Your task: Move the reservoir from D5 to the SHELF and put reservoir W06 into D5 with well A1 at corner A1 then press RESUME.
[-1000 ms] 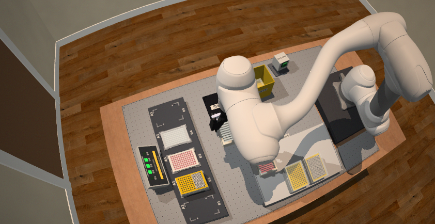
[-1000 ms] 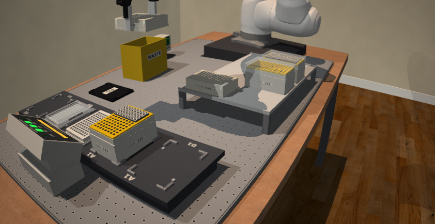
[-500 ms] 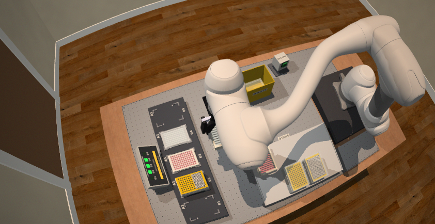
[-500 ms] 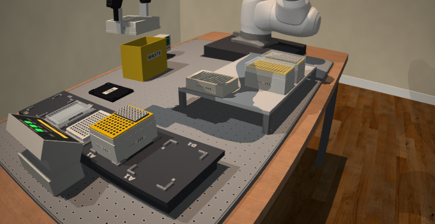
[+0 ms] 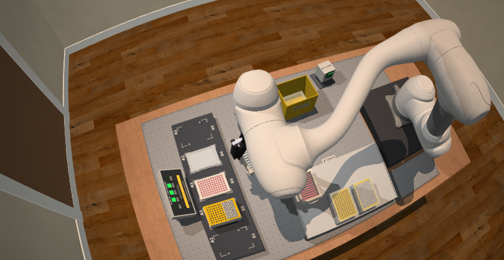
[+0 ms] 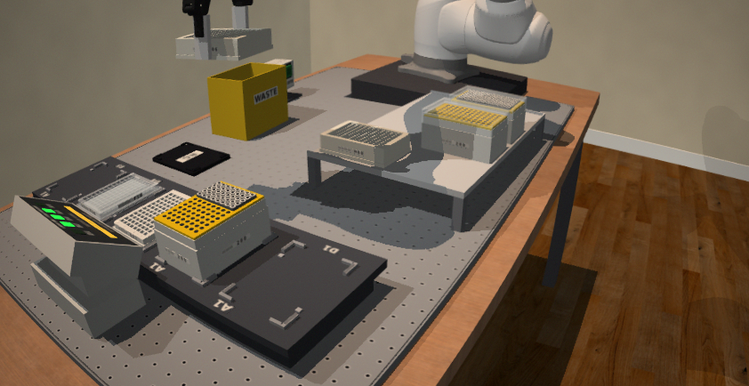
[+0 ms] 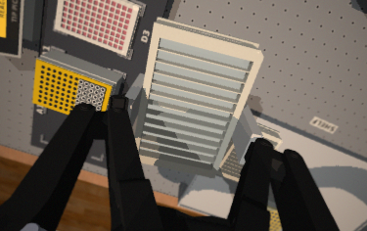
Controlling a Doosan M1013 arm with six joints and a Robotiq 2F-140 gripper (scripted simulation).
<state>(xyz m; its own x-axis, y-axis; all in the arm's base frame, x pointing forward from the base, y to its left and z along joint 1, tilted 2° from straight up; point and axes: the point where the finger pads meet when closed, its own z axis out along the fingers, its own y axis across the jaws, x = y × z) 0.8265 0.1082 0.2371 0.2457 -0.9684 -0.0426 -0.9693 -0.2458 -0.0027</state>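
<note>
Right now my hand is 2 cm above the pale 12-trough reservoir. Round my hand: black RG nest (6 cm behind, 24 cm to the right, 28 cm below); shelf label (34 cm behind, 1 cm to the left, 28 cm below); yellow tip rack (16 cm ahead, 15 cm to the left, 19 cm below).
</note>
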